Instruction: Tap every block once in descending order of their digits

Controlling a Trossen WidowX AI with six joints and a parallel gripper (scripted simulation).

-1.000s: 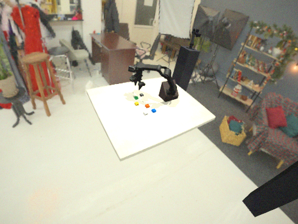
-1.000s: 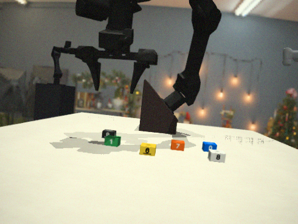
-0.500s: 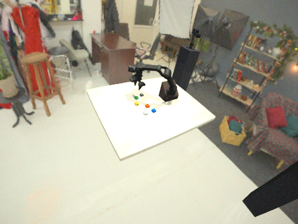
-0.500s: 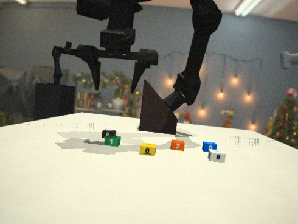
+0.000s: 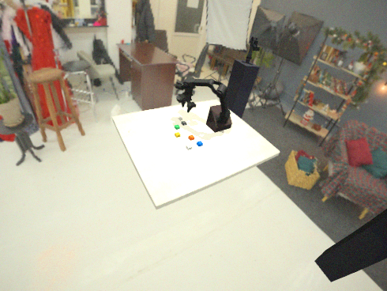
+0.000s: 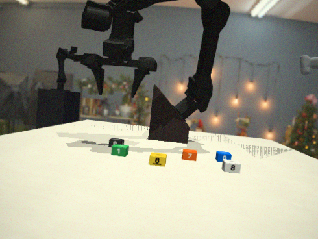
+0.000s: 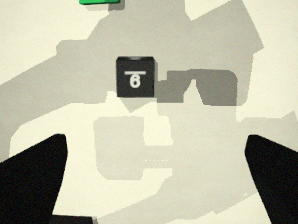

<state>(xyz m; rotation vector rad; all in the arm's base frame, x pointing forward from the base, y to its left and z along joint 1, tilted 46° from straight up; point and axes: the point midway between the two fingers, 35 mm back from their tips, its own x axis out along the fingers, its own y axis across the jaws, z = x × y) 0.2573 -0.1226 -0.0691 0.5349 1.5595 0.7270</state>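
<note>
Now: the black block 10 mm to the left of my gripper tip and 120 mm below it. Also, from my gripper tip: orange 7 block 20 mm ahead, 200 mm to the left, 120 mm below; then yellow 6 block 110 mm ahead, 140 mm to the left, 120 mm below; then green 1 block 80 mm ahead, 50 mm to the left, 120 mm below.
</note>
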